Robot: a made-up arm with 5 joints. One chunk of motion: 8 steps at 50 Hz.
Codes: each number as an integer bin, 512 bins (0 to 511) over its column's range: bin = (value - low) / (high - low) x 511, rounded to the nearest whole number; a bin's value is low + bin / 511 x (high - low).
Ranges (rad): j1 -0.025..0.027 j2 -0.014..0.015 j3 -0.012..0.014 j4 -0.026..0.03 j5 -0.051..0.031
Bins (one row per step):
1: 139 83 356 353 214
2: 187 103 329 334 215
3: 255 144 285 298 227
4: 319 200 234 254 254
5: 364 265 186 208 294
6: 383 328 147 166 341
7: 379 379 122 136 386
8: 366 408 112 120 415
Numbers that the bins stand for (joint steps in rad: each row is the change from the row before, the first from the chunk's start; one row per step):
1: -0.01086 -0.00929 0.00611 0.01268 -0.01666
2: -0.00597 -0.00815 0.00474 0.01060 -0.01650
3: 0.00095 -0.00583 0.00250 0.00666 -0.01457
4: 0.00746 -0.00265 -0.00009 0.00184 -0.01024
5: 0.01204 0.00104 -0.00254 -0.00321 -0.00382
6: 0.01397 0.00461 -0.00452 -0.00781 0.00372
7: 0.01357 0.00751 -0.00579 -0.01110 0.01094
8: 0.01224 0.00915 -0.00630 -0.01285 0.01559

